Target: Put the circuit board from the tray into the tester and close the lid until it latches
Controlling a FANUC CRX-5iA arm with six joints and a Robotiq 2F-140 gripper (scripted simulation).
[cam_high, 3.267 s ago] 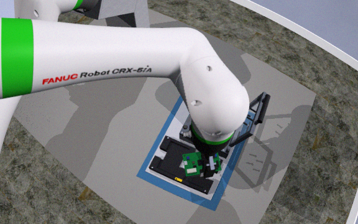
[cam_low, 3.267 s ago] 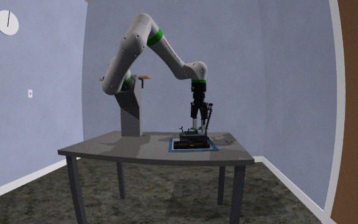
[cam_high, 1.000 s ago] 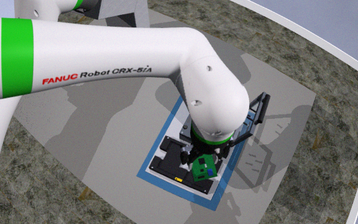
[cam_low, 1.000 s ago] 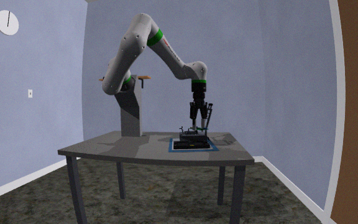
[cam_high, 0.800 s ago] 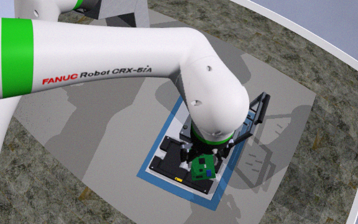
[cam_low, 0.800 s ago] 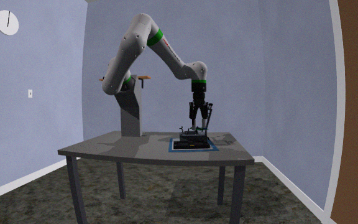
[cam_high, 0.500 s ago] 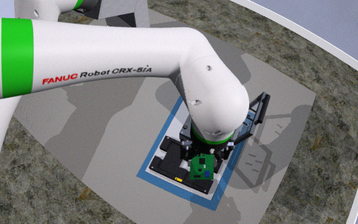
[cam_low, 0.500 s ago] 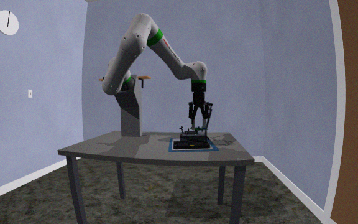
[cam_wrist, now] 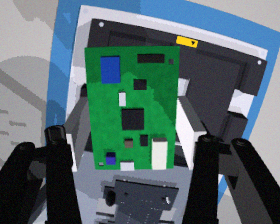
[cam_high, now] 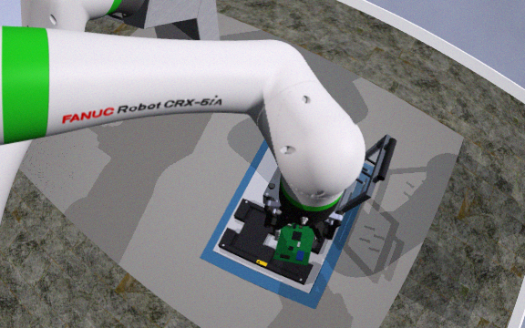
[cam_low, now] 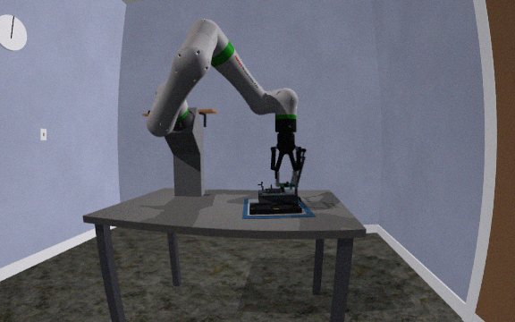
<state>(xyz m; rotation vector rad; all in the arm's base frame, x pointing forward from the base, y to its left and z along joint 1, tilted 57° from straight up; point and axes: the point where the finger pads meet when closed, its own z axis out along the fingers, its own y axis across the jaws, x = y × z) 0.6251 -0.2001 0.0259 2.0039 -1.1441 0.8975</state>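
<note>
Right now the green circuit board is 20 mm below my hand. Round my hand: black latch hook 200 mm to the left, 140 mm behind, 50 mm below; lid 180 mm to the left, 50 mm ahead, 40 mm above.
</note>
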